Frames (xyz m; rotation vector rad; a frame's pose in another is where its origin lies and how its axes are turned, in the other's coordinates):
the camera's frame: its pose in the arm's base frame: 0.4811 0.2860 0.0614 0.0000 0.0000 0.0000
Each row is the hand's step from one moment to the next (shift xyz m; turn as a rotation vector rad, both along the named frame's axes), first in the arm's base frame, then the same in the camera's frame.
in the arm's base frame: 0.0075 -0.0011 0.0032 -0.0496 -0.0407 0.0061
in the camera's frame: 0.0075 -0.0011 0.0032 -0.0496 -0.0407 0.0061
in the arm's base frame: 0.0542 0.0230 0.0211 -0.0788 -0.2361 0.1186
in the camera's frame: 0.0542 0.0230 0.0211 -0.0788 -0.2361 0.1186
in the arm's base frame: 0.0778 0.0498 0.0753 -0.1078 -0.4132 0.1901
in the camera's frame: 0.0778 0.0498 0.0753 -0.1078 -0.4132 0.1901
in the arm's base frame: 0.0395 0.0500 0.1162 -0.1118 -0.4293 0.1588
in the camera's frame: 0.0395 0.0500 0.1162 -0.1118 -0.4293 0.1588
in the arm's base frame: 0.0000 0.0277 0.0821 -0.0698 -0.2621 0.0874
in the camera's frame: 0.0000 0.0277 0.0821 -0.0698 -0.2621 0.0874
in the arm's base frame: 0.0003 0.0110 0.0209 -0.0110 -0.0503 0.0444
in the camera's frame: 0.0003 0.0110 0.0209 -0.0110 -0.0503 0.0444
